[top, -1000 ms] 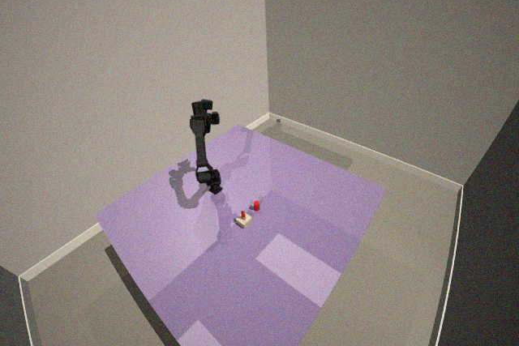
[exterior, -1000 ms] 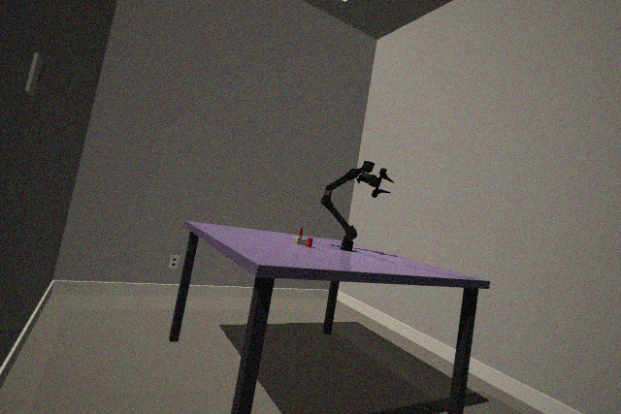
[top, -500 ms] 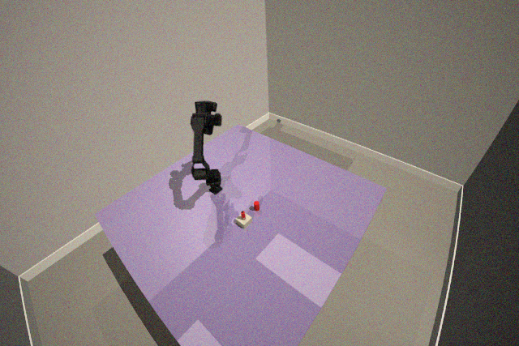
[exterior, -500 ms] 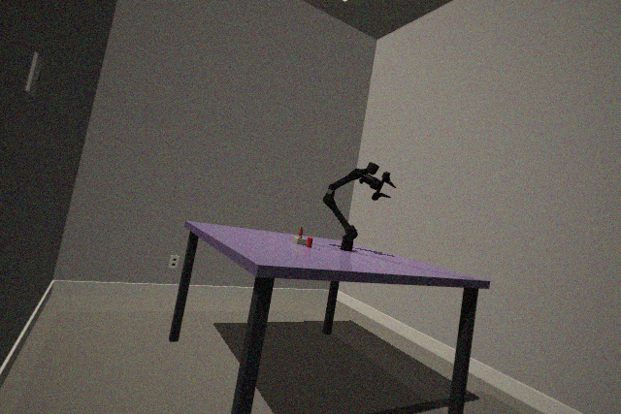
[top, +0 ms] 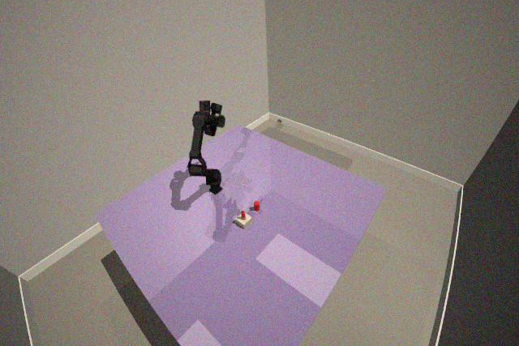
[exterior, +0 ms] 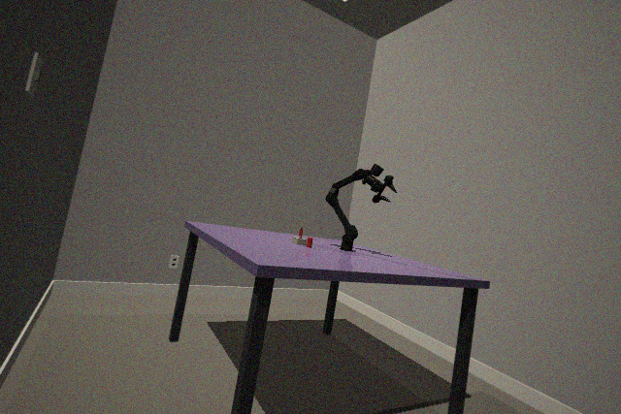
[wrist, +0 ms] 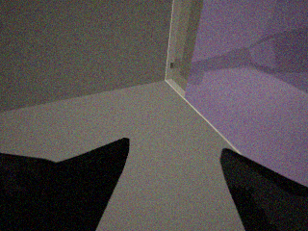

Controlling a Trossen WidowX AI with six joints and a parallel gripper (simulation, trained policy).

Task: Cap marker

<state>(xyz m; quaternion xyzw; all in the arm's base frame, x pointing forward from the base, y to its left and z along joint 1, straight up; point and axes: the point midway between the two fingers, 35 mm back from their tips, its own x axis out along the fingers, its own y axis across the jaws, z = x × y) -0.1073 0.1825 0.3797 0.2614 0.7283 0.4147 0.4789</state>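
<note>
Right now my gripper tip is 420 mm short of the red cap, 160 mm to the left of it and 340 mm above it. From my gripper tip the other things lie so: holder block: 430 mm ahead, 270 mm to the right, 350 mm below; red marker: 430 mm ahead, 270 mm to the right, 290 mm below.
</note>
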